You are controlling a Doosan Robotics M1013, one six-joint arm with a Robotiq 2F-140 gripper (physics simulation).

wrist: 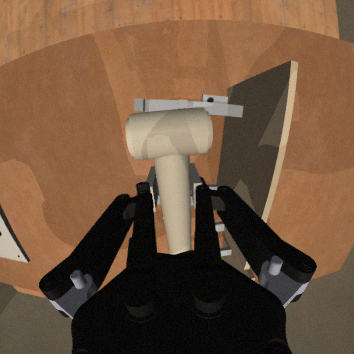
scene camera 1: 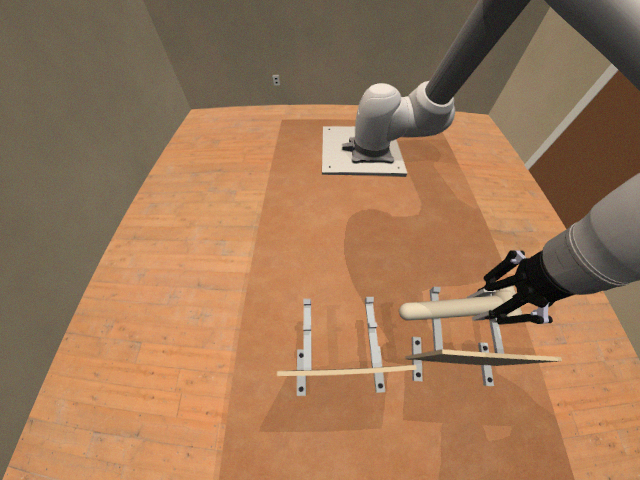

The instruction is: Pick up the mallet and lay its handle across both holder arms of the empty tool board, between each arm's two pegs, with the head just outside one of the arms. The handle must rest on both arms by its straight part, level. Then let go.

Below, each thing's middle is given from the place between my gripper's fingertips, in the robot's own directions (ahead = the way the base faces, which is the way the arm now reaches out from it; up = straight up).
Right now my hand is 5 cm to the left of the pale mallet (scene camera 1: pixel 463 307) and 1 cm below it.
